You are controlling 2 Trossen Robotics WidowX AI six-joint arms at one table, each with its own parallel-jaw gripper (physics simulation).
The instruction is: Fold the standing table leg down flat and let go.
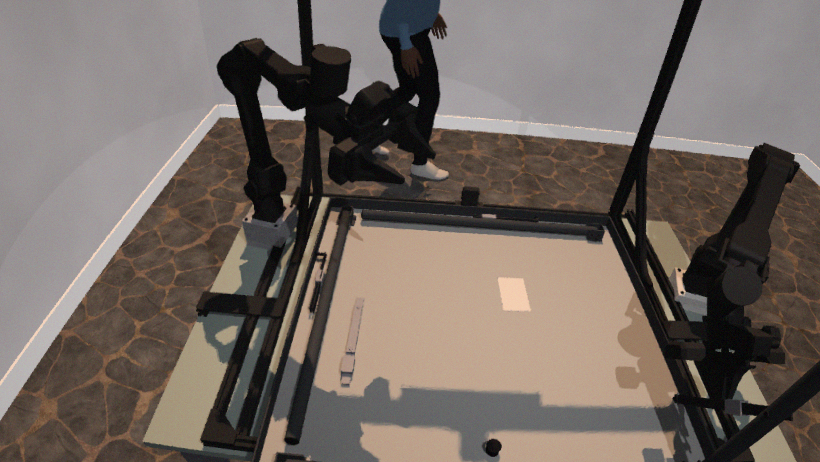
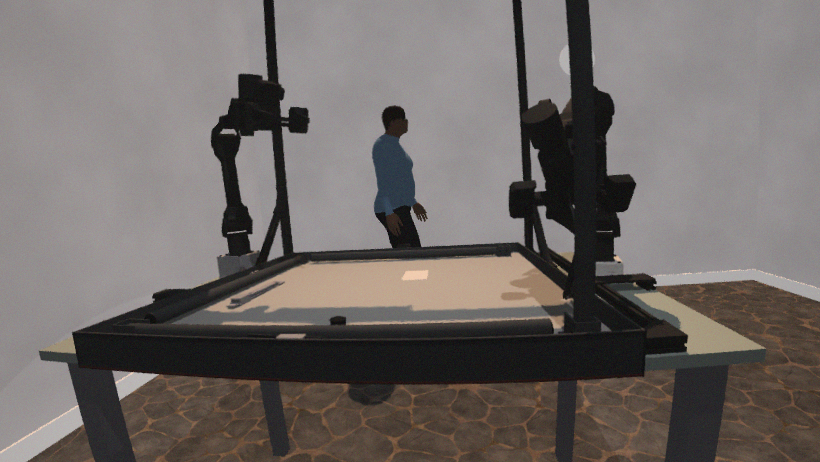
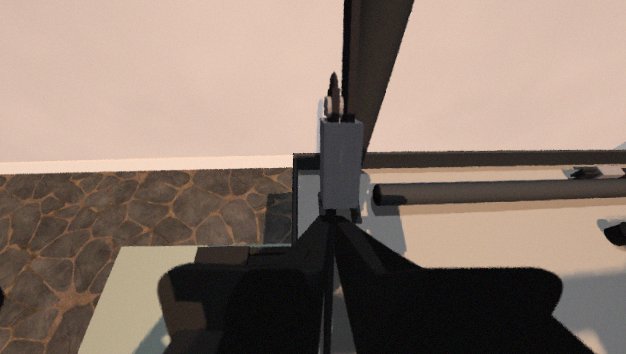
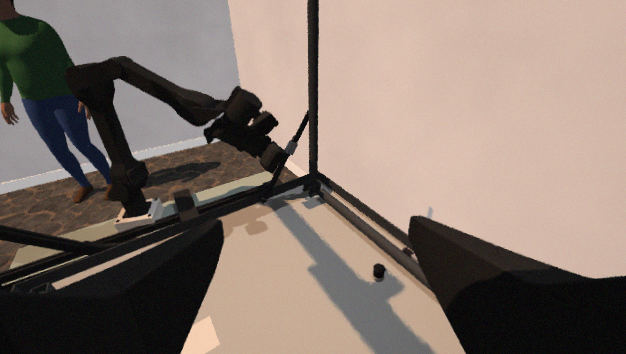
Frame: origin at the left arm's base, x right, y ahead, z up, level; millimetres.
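Where they show: left gripper, between the fingertips: (image 1: 723, 407) (image 3: 329, 223) (image 4: 285, 158); right gripper, between the fingertips: (image 1: 420, 168) (image 2: 293, 119) (image 4: 317, 227); left arm's base, origin of its link: (image 1: 696, 285) (image 2: 599, 259) (image 4: 137, 209); right arm's base, origin of its link: (image 1: 269, 212) (image 2: 239, 253).
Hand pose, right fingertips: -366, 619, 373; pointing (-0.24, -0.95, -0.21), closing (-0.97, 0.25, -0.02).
Things, the pixels of their top centre, and the offset from my right fingertips, as dx, dy, dz. "*": a spot on its surface instead.
- grey collar, centre of its top: (image 3: 344, 126) (image 1: 743, 400) (image 4: 290, 140) -91, -559, -195
- grey strip, centre of its top: (image 1: 353, 333) (image 2: 258, 286) -65, +90, -358
- pale rectangle, a spot on its surface: (image 1: 514, 294) * +178, -187, -380
- black knob, centre of its top: (image 2: 337, 316) (image 1: 494, 444) (image 4: 379, 267) -194, -218, -348
The standing leg (image 1: 791, 394) (image 2: 580, 143) (image 3: 382, 55) (image 4: 313, 75), a dark upright post, rises from a corner of the dark frame. A thin dark brace (image 1: 694, 400) (image 4: 301, 130) slants between leg and frame, with a grey collar (image 1: 733, 406) (image 3: 341, 165) (image 4: 291, 147) on it. My left gripper (image 1: 724, 400) (image 3: 329, 223) (image 4: 285, 158) is shut on the brace, fingertips right beside the collar. The fingers hide part of the brace. My right gripper (image 1: 418, 168) (image 4: 317, 227) is open and empty, high above the frame's far left corner.
Other dark posts (image 1: 305, 57) (image 1: 659, 109) stand at the far corners. Folded bars (image 1: 321, 327) (image 1: 482, 220) lie inside the frame. A grey strip (image 1: 354, 330), a pale rectangle (image 1: 514, 294) and a black knob (image 1: 492, 447) are on the panel. A person in blue (image 1: 410, 22) stands behind.
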